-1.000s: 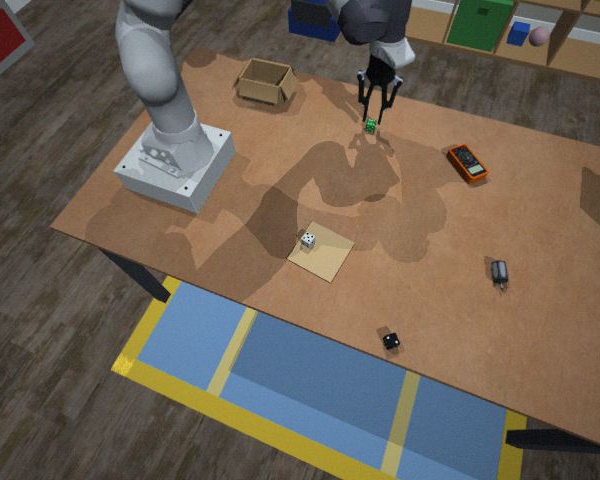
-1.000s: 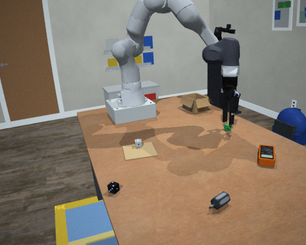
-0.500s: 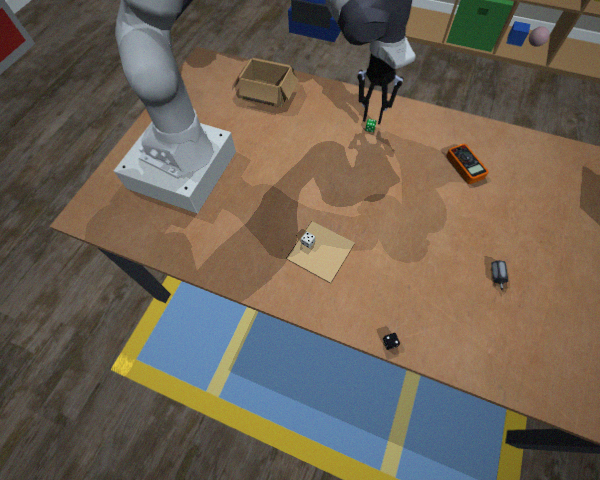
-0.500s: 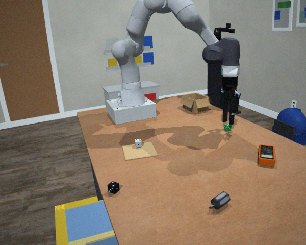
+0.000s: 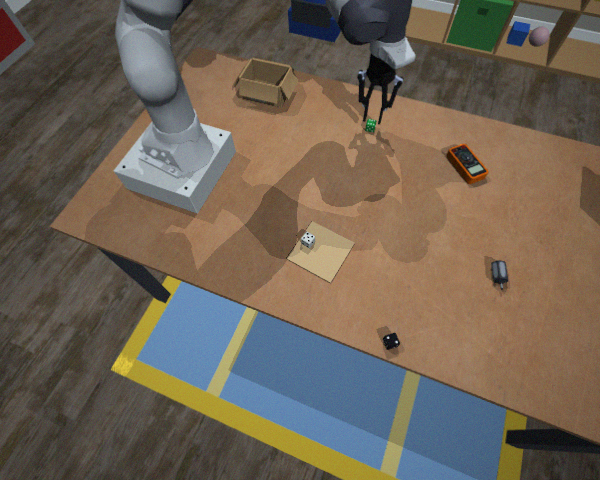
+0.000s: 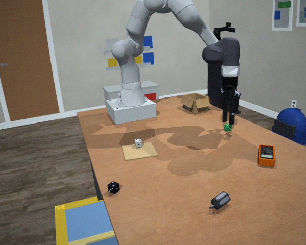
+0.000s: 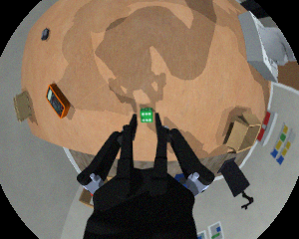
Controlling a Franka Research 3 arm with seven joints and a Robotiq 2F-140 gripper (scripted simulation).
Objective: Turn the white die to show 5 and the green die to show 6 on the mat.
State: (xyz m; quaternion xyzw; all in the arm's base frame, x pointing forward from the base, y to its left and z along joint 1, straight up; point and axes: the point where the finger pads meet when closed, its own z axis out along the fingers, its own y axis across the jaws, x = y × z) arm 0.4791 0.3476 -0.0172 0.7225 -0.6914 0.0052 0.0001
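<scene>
Now: hand 6 cm above the green die. The rest, counted from my hand: orange multimeter (32 cm ahead, 7 cm to the right, 5 cm below); then cardboard box (40 cm behind, 6 cm to the left, 3 cm below); then white die (48 cm to the right, 6 cm behind, 5 cm below).
</scene>
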